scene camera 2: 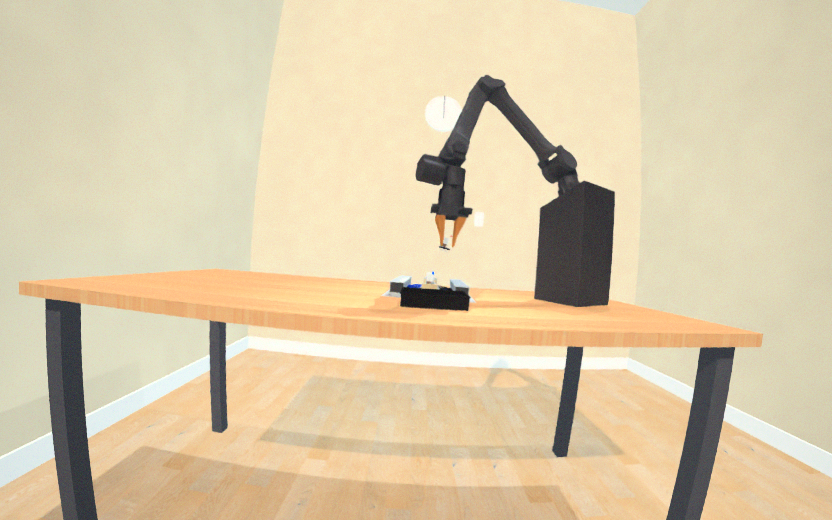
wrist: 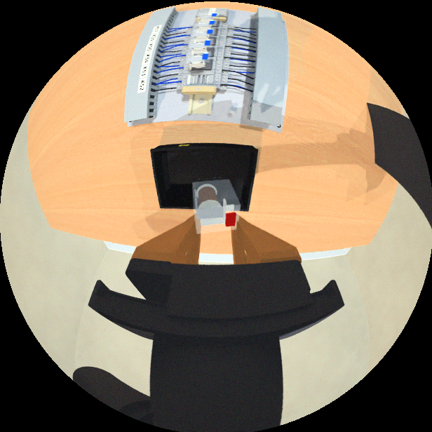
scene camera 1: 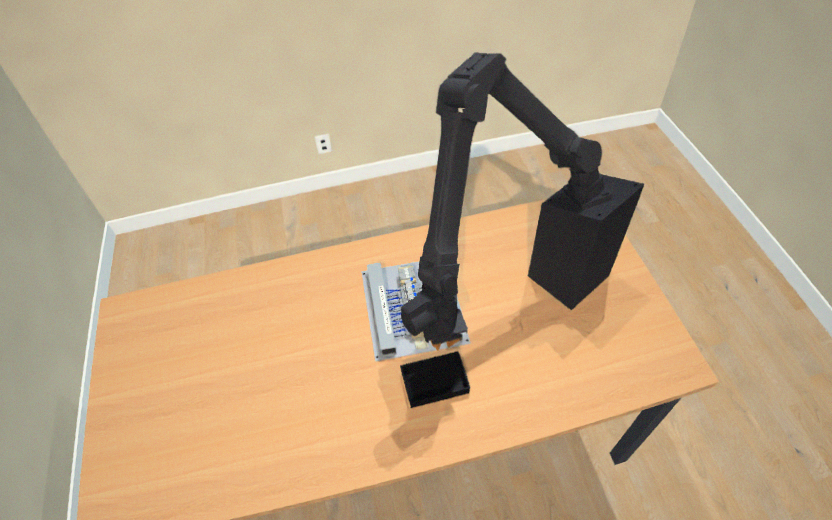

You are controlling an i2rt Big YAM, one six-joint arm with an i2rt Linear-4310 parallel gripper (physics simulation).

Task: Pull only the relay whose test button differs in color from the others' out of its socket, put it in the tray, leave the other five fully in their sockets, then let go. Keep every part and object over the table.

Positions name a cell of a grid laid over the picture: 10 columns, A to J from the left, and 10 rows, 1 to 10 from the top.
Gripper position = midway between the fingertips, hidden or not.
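Note:
The gripper (scene camera 2: F5), (wrist: E6), (scene camera 1: F7). Grey panel (wrist: D3).

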